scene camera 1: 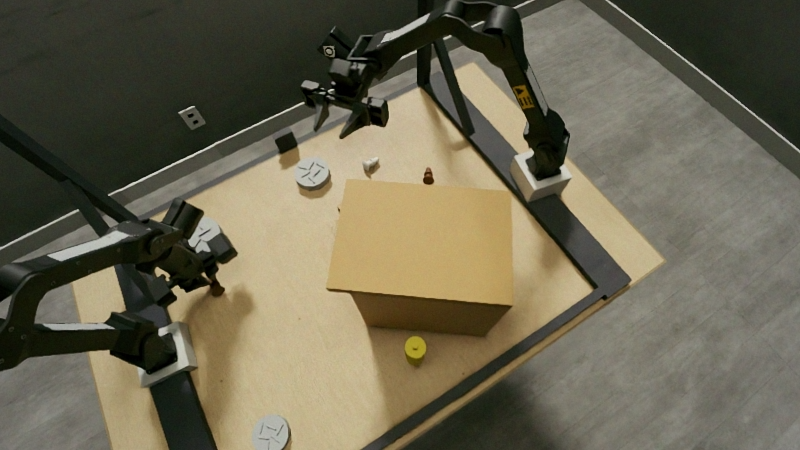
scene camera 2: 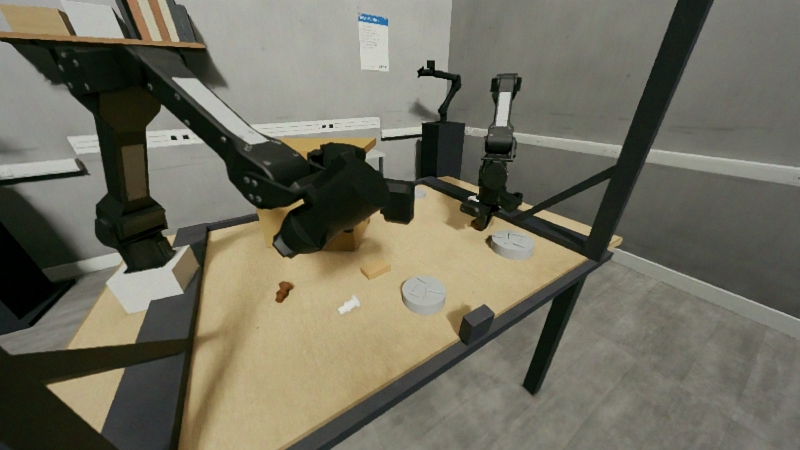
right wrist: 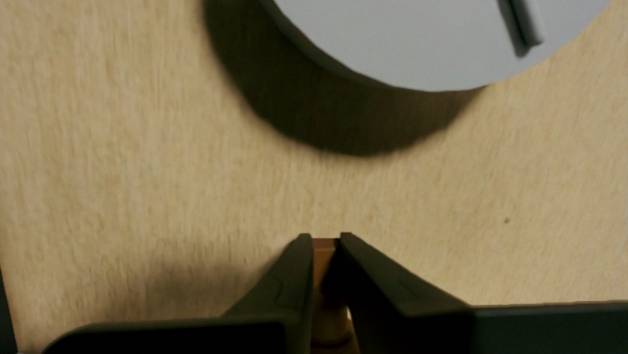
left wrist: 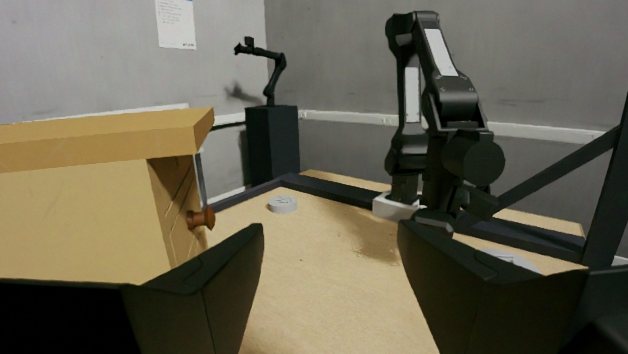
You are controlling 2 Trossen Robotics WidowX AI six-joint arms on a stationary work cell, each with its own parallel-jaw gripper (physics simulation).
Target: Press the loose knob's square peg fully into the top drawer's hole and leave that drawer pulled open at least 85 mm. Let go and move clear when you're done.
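Frame: origin at the left arm's base, x down, y right, z back, level; centimetres.
Seen in the pictures: left gripper, fingertip midpoint: (scene camera 1: pixel 327 134) (left wrist: pixel 330 232); right gripper, fingertip midpoint: (scene camera 1: pixel 213 280) (scene camera 2: pixel 482 229) (right wrist: pixel 325 244); left arm's base, origin of the base link: (scene camera 1: pixel 543 166) (scene camera 2: pixel 152 261); right arm's base, origin of the base link: (scene camera 1: pixel 159 353) (left wrist: pixel 403 197).
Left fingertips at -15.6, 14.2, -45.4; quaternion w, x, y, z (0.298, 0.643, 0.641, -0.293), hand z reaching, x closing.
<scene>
Pixels of each thing's middle, then the offset from my left fingertips to it, as dx, dy, dz. "pt": a spot on its surface instead.
- brown knob with a square peg, body centre: (right wrist: pixel 326 299) (scene camera 1: pixel 215 286) +22.3, -13.2, -34.5
- cabinet, body centre: (left wrist: pixel 93 244) (scene camera 1: pixel 421 264) (scene camera 2: pixel 322 191) +10.2, -28.6, +9.0
- fitted brown knob, surface spot: (left wrist: pixel 201 218) pt +8.3, -22.6, -1.8
- brown knob-like piece, body centre: (scene camera 2: pixel 282 292) (scene camera 1: pixel 428 175) +22.3, -3.1, +21.2
- tan block, body centre: (scene camera 2: pixel 375 268) +22.7, -4.2, +0.7
- yellow cylinder, body centre: (scene camera 1: pixel 415 351) +16.0, -42.6, +2.4
- black cube, body centre: (scene camera 2: pixel 476 324) (scene camera 1: pixel 284 139) +20.4, +19.8, -10.3
A brown knob with a square peg (scene camera 1: pixel 217 288) (scene camera 2: pixel 478 224) (right wrist: pixel 322 265) is at my right gripper's fingertips, low at the table. My right gripper (scene camera 1: pixel 210 279) (right wrist: pixel 325 244) is shut on it; the fingers hide much of it in the right wrist view. My left gripper (scene camera 1: pixel 329 133) (left wrist: pixel 330 232) is open and empty, raised above the table. The cabinet (scene camera 1: pixel 425 240) (left wrist: pixel 75 215) stands on the table. Its drawer front shows at a steep slant in the left wrist view, with a fitted brown knob (left wrist: pixel 201 218). The top drawer's hole does not show.
Another brown knob-like piece (scene camera 1: pixel 427 176) (scene camera 2: pixel 283 291), a white one (scene camera 1: pixel 370 163) (scene camera 2: pixel 349 305) and a tan block (scene camera 2: pixel 375 269) lie nearby. Grey discs (scene camera 1: pixel 312 172) (scene camera 1: pixel 271 432) (scene camera 2: pixel 512 244), a yellow cylinder (scene camera 1: pixel 415 349) and a black cube (scene camera 1: pixel 285 142) (scene camera 2: pixel 476 324) are around.
</scene>
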